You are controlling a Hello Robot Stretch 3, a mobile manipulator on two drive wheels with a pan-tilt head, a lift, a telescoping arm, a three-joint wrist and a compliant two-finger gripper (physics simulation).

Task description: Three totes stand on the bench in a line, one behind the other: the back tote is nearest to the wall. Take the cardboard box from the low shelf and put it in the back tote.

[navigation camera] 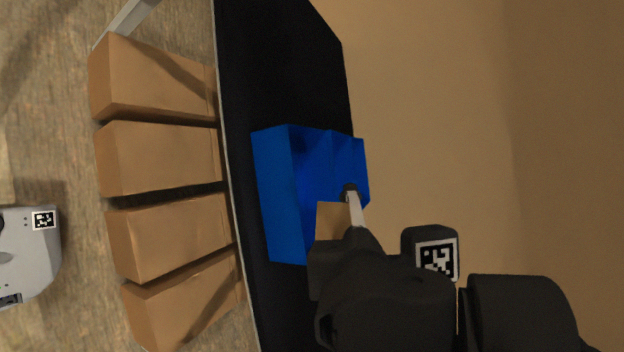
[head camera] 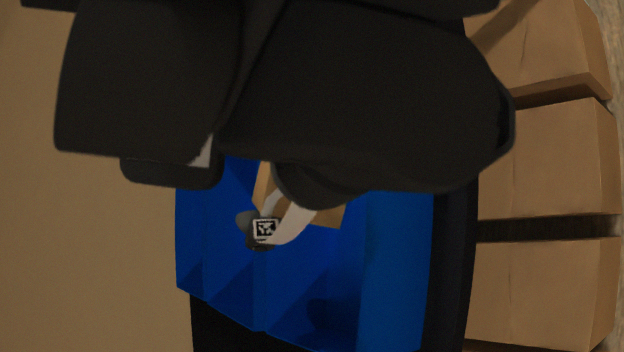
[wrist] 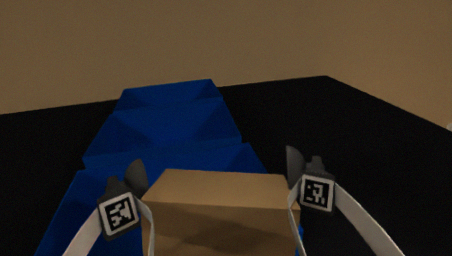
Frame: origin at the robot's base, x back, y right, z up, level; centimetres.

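Where they show: gripper, fingertip midpoint: (navigation camera: 351, 224).
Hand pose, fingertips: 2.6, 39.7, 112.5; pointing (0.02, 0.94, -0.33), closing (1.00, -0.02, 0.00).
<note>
Each offset is from my fingertips to the centre of the thing, as dx, dy, dz. Level surfaces: height alone.
My gripper (wrist: 215, 170) is shut on the cardboard box @(-0.1, -3.9, -1.7) (head camera: 328, 217) (navigation camera: 332, 220) (wrist: 220, 230), which sits between the two fingers low in the wrist view. The three blue totes stand in a line on the black bench. The front tote @(-6.7, +9.7, -16.1) (head camera: 395, 275) (navigation camera: 280, 200) (wrist: 70, 220) is nearest; the box shows over it in the head and navigation views. The middle tote @(-9.4, +32.7, -16.1) (head camera: 230, 265) (navigation camera: 342, 160) (wrist: 170, 125) and back tote @(-11.1, +54.9, -16.1) (head camera: 190, 240) (navigation camera: 361, 160) (wrist: 167, 94) lie beyond the box in the wrist view. The arm and wrist hide part of the box and totes.
The black bench @(dz -21.1) (head camera: 452, 280) (navigation camera: 280, 65) (wrist: 330, 115) stands against the tan wall (head camera: 90, 250) (navigation camera: 440, 100) (wrist: 225, 40). Several large cardboard boxes stand in a row at floor level along the bench's front side. The robot's base (navigation camera: 30, 265) shows at the left of the navigation view.
</note>
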